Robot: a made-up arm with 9 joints. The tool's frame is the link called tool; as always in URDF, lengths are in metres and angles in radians. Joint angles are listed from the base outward.
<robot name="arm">
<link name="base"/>
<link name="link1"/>
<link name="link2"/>
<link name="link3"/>
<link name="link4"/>
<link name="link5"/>
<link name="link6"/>
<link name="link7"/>
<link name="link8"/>
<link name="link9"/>
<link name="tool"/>
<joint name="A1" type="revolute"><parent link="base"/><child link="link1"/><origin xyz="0 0 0.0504" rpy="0 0 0"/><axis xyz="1 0 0"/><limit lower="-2.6" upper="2.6"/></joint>
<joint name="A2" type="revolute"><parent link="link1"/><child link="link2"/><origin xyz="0.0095 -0.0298 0.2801" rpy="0 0 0"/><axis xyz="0 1 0"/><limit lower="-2.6" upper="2.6"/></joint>
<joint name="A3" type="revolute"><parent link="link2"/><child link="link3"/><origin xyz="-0.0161 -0.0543 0.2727" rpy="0 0 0"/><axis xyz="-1 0 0"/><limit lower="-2.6" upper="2.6"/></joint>
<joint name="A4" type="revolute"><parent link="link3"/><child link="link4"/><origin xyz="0.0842 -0.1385 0.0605" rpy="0 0 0"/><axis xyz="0 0 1"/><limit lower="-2.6" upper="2.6"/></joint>
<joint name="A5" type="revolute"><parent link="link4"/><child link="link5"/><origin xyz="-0.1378 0.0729 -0.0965" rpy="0 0 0"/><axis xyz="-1 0 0"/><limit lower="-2.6" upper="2.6"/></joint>
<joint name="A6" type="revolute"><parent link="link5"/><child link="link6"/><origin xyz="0.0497 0.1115 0.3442" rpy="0 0 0"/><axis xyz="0 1 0"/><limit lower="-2.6" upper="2.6"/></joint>
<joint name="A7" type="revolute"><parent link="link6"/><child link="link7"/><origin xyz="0.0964 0.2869 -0.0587" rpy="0 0 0"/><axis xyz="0 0 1"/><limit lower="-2.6" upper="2.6"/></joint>
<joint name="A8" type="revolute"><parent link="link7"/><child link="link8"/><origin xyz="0.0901 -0.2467 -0.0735" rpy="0 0 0"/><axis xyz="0 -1 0"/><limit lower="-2.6" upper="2.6"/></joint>
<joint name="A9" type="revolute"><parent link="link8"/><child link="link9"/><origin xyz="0.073 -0.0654 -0.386" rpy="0 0 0"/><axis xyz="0 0 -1"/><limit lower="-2.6" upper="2.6"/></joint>
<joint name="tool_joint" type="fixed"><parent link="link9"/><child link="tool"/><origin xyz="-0.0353 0.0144 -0.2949" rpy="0 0 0"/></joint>
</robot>
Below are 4 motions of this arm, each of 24 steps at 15 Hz.
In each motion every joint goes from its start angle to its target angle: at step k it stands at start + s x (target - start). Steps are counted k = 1, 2, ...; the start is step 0. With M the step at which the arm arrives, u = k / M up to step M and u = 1 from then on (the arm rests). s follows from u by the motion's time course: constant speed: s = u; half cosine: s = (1 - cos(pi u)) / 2; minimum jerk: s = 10 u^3 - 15 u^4 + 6 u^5.
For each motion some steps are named. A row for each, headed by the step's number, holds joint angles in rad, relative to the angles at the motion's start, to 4 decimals.
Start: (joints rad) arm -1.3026 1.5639 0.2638 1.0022 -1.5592 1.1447 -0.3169 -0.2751 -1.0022
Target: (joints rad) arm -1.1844 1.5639 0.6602 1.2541 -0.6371 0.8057 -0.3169 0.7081 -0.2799
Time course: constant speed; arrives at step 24
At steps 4, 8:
4: 0.0197 0.0000 0.0661 0.0420 0.1537 -0.0565 0.0000 0.1639 0.1204
8: 0.0394 0.0000 0.1321 0.0840 0.3074 -0.1130 0.0000 0.3277 0.2408

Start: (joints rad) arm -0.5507 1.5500 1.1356 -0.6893 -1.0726 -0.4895 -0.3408 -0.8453 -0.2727
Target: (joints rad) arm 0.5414 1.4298 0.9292 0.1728 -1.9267 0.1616 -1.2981 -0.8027 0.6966
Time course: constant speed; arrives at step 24
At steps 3, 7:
3: 0.1365 -0.0150 -0.0258 0.1078 -0.1068 0.0814 -0.1197 0.0053 0.1212
7: 0.3185 -0.0351 -0.0602 0.2514 -0.2491 0.1899 -0.2792 0.0124 0.2827

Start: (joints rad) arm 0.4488 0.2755 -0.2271 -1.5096 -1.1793 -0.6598 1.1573 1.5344 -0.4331
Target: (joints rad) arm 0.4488 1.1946 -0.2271 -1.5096 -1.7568 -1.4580 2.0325 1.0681 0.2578
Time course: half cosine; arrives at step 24
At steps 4, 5, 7, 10, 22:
4: 0.0000 0.0616 0.0000 0.0000 -0.0387 -0.0535 0.0586 -0.0312 0.0463
5: 0.0000 0.0950 0.0000 0.0000 -0.0597 -0.0825 0.0904 -0.0482 0.0714
7: 0.0000 0.1798 0.0000 0.0000 -0.1130 -0.1561 0.1712 -0.0912 0.1352
10: 0.0000 0.3406 0.0000 0.0000 -0.2140 -0.2958 0.3243 -0.1728 0.2560
22: 0.0000 0.9034 0.0000 0.0000 -0.5677 -0.7846 0.8603 -0.4584 0.6791

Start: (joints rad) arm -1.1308 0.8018 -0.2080 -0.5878 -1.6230 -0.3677 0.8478 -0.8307 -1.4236
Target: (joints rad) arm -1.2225 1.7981 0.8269 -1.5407 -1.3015 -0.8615 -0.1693 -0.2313 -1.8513
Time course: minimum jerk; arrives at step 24
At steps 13, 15, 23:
13: -0.0530 0.5756 0.5979 -0.5506 0.1858 -0.2853 -0.5876 0.3463 -0.2471
15: -0.0665 0.7221 0.7501 -0.6907 0.2330 -0.3579 -0.7372 0.4344 -0.3100
23: -0.0916 0.9956 1.0342 -0.9523 0.3213 -0.4935 -1.0164 0.5990 -0.4274

